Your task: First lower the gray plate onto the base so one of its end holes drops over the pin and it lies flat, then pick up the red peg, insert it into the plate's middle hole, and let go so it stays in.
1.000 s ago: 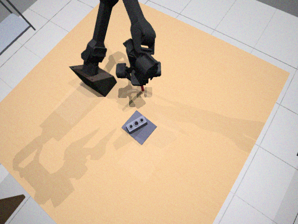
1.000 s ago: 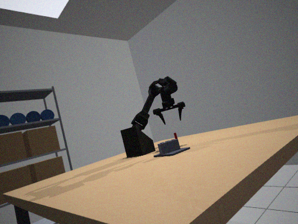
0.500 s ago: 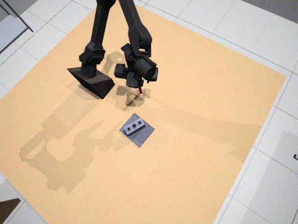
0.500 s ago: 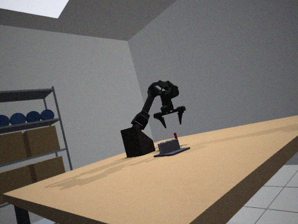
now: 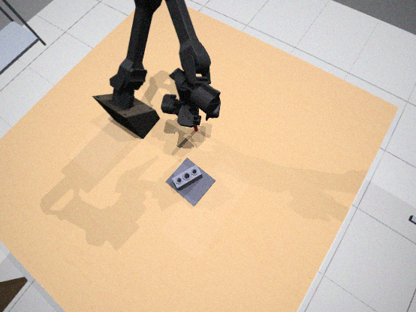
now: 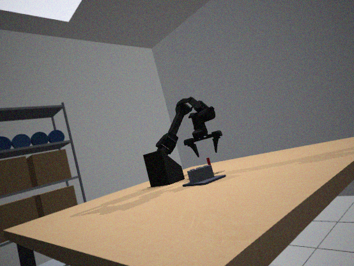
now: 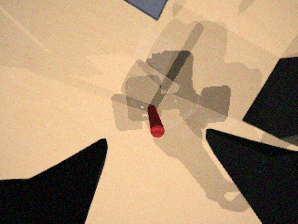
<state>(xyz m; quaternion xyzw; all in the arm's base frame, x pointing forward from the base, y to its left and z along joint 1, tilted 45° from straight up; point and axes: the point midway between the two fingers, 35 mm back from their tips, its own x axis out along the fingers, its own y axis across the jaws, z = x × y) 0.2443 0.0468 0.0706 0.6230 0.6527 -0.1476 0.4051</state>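
Now: the red peg 5 cm below my gripper tip. From my gripper tip the other things lie so: blue-gray base: 9 cm ahead, 18 cm to the right, 9 cm below; then gray plate: 7 cm ahead, 19 cm to the right, 5 cm below.
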